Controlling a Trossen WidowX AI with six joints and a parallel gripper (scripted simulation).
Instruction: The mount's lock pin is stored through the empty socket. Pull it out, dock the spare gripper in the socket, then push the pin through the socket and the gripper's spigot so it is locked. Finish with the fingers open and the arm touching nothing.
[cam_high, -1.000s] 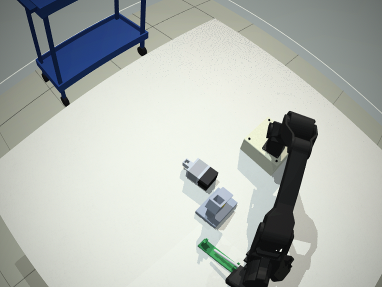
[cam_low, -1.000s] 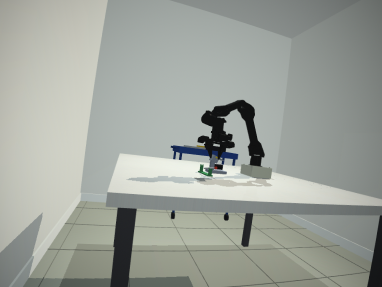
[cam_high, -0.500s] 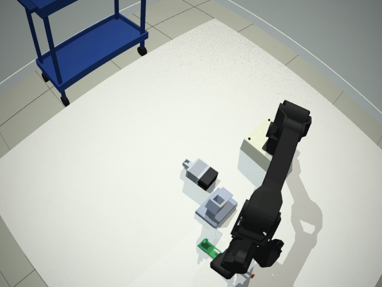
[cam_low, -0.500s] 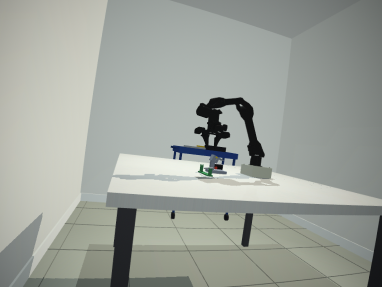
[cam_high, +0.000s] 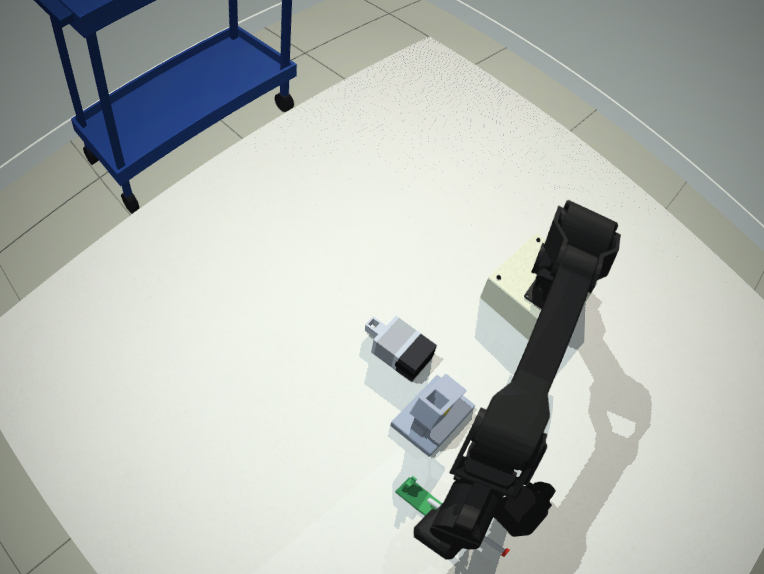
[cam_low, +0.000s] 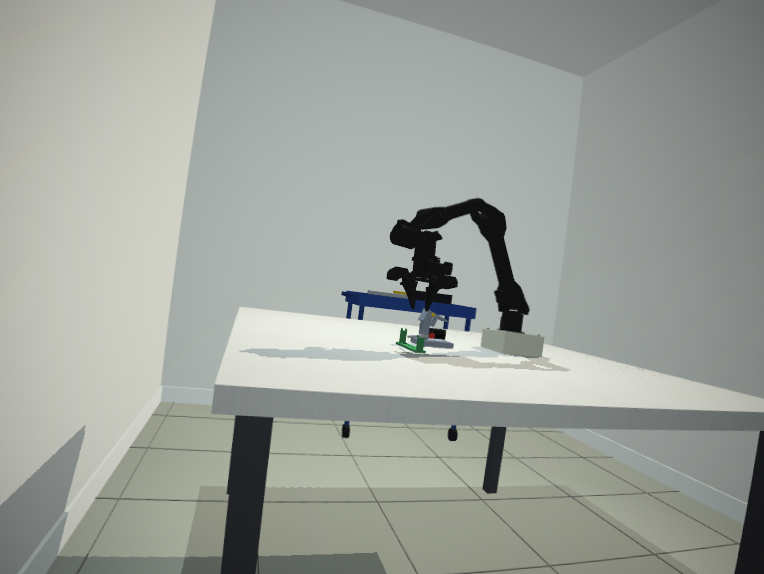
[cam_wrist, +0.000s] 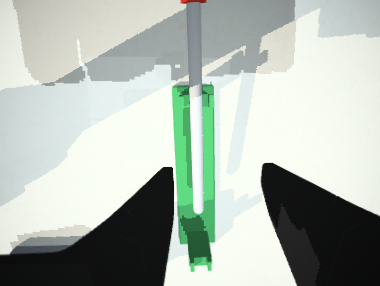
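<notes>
Right now the green holder is 10 mm behind my gripper tip, 40 mm to the right of it and 80 mm below it. From my gripper tip the other things lie so: spare gripper (190 mm behind, 250 mm to the right, 90 mm below); grey mount (120 mm behind, 140 mm to the right, 60 mm below).
</notes>
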